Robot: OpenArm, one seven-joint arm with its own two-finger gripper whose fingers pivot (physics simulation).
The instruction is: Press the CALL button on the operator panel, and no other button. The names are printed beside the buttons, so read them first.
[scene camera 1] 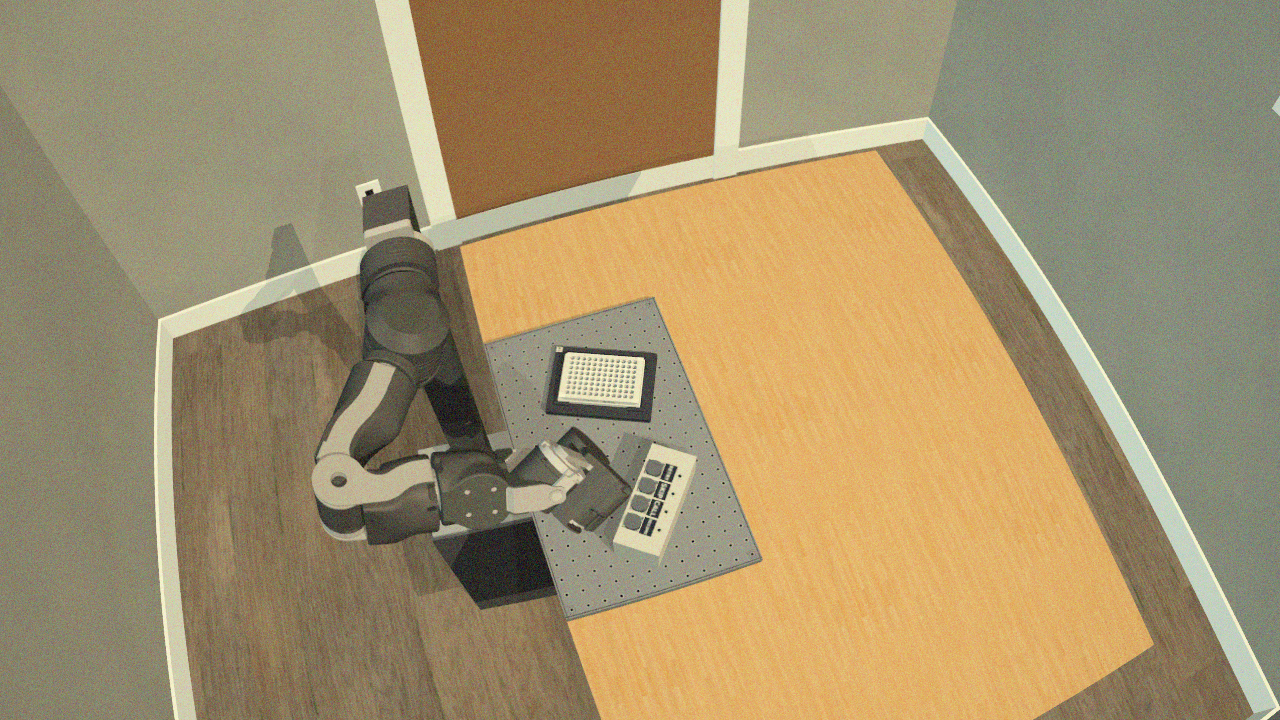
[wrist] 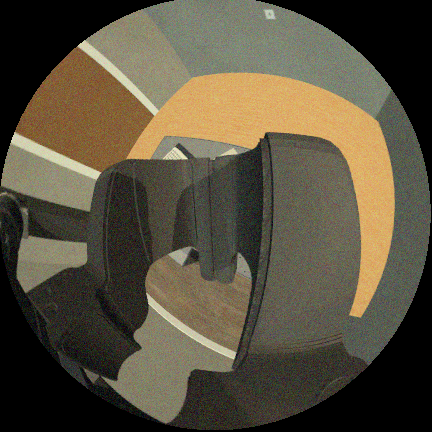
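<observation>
The operator panel point(scene camera 1: 654, 543) is a white sloped box on the grey perforated board in the scene view, with several round grey buttons in a row and a dark name label beside each. The third label from the top appears to read CALL; its button point(scene camera 1: 640, 503) is the third from the top. The other labels are too small to read surely. In the wrist view, a pale corner, likely the panel's point(wrist: 232, 151), shows behind the fingers. My gripper point(scene camera 1: 594, 492) point(wrist: 221, 221) is shut and empty, above the board just left of the panel. Its fingertips' height is unclear.
A white well plate point(scene camera 1: 601, 379) point(wrist: 174, 154) sits in a black holder point(scene camera 1: 644, 413) behind the gripper. The perforated board point(scene camera 1: 617, 591) point(wrist: 200, 145) lies on the wooden table point(scene camera 1: 850, 402) point(wrist: 280, 100). A dark block with a grey top point(scene camera 1: 501, 568) stands beneath the forearm at the board's left edge.
</observation>
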